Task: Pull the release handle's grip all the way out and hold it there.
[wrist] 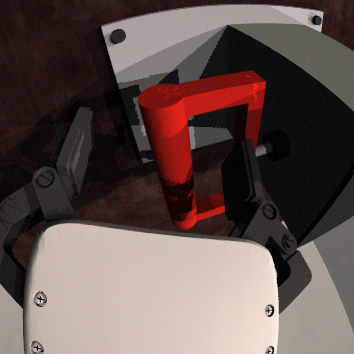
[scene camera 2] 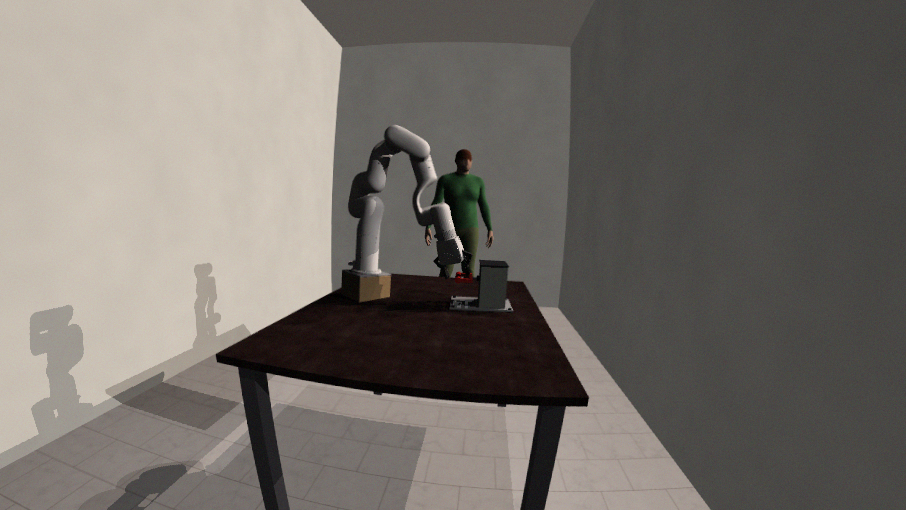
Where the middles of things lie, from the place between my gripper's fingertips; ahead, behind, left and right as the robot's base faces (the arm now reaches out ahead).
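Labels:
You'd find the pale base plate [wrist: 144, 50] 1 cm to the right of my hand and 10 cm ahead of it, and it's 10 cm below it too.

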